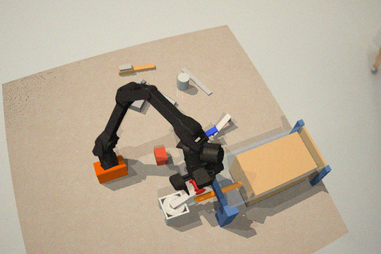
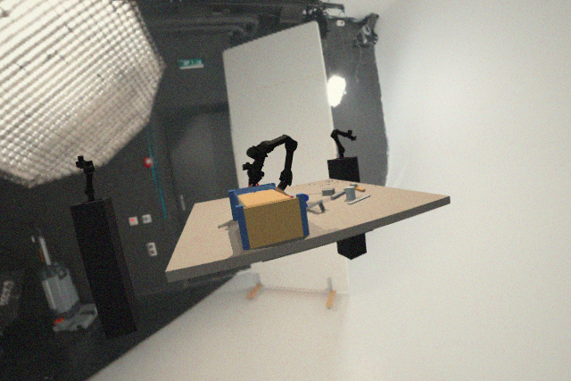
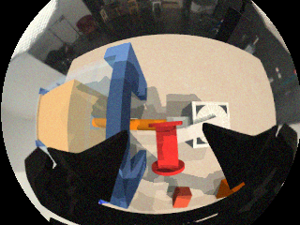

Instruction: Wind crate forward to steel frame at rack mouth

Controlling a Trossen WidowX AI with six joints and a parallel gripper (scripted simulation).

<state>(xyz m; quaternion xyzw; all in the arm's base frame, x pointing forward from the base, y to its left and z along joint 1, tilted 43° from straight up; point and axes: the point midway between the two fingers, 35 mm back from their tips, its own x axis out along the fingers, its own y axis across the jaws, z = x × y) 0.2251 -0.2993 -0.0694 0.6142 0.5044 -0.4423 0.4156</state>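
My gripper tip is now 2 cm to the right of the red knob and 2 cm above it. The rest, counted from my gripper tip: hand winch 12 cm below, 12 cm behind; blue steel frame 6 cm ahead, 5 cm below, 1 cm to the right; red-knobbed winch handle 5 cm below, 4 cm behind, 2 cm to the left.
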